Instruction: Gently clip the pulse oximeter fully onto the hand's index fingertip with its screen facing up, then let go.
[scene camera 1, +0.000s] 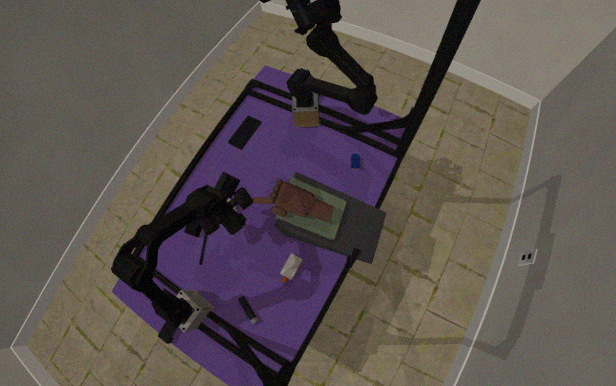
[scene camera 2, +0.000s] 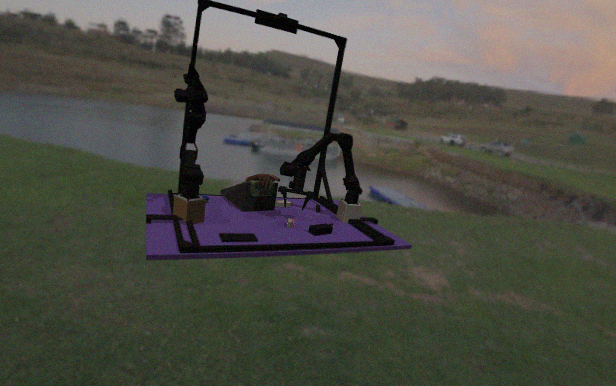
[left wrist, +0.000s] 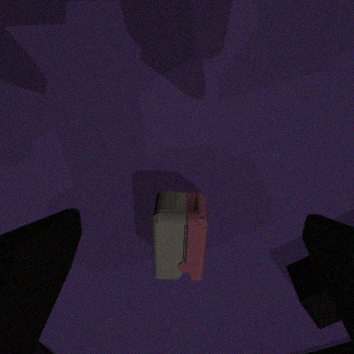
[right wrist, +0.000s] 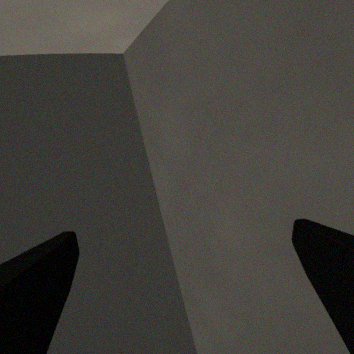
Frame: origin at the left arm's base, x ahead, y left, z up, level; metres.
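Seen in the pictures: left gripper, fingertip midpoint: (scene camera 2: 293, 208) (left wrist: 194, 223); right gripper, fingertip midpoint: (scene camera 2: 193, 69) (right wrist: 186, 236); left arm's base at its link origin: (scene camera 1: 182, 310) (scene camera 2: 351, 202); right arm's base at its link origin: (scene camera 1: 305, 100) (scene camera 2: 190, 196).
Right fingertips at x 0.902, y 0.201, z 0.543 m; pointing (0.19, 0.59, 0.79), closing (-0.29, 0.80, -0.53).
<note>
Pixels of each thing's top centre, then the offset from my right fingertips to it. "pt": a spot on its surface instead.
- pulse oximeter at its top centre: (left wrist: 179, 254) (scene camera 2: 291, 220) dx -0.522, dy -0.061, dz -0.616 m
- raised green pad at a spot on its surface: (scene camera 1: 325, 228) pt dx -0.401, dy -0.416, dz -0.536 m
- black slab at its top centre: (scene camera 2: 238, 236) (scene camera 1: 244, 131) dx -0.245, dy +0.111, dz -0.640 m
- black box at its top centre: (scene camera 1: 194, 220) (scene camera 2: 321, 226) dx -0.653, dy +0.011, dz -0.613 m
- blue object at its top centre: (scene camera 1: 355, 160) dx -0.111, dy -0.349, dz -0.616 m
- white box at its top centre: (scene camera 1: 289, 269) (scene camera 2: 284, 201) dx -0.573, dy -0.388, dz -0.620 m
- dark cylinder at its top centre: (scene camera 1: 247, 310) dx -0.774, dy -0.355, dz -0.621 m
- thin black stick at its top centre: (scene camera 1: 203, 246) dx -0.706, dy -0.073, dz -0.639 m
The pulse oximeter (scene camera 2: 290, 223) (left wrist: 170, 240), a pale half beside a pink half, lies on its side on the purple table; its screen does not show. My left gripper (scene camera 2: 295, 206) (left wrist: 194, 223) is open above it, pointing down, with the oximeter between the two fingertips in the left wrist view and nothing gripped. In scene camera 1 the left gripper (scene camera 1: 239, 211) is left of the hand. The brown hand (scene camera 1: 295, 199) (scene camera 2: 263, 177) lies on a raised green pad (scene camera 1: 325, 228), its index finger (scene camera 1: 262, 200) extended leftward. My right gripper (right wrist: 186, 236) is open and empty, facing grey walls.
A dark sloped block (scene camera 1: 369, 225) (scene camera 2: 260, 202) supports the pad. A black slab (scene camera 1: 245, 132) (scene camera 2: 238, 237), a black box (scene camera 2: 320, 229), a blue object (scene camera 1: 355, 161), a white box (scene camera 1: 291, 266), a dark cylinder (scene camera 1: 246, 307) and a thin black stick (scene camera 1: 202, 248) lie around. Black rails edge the table.
</note>
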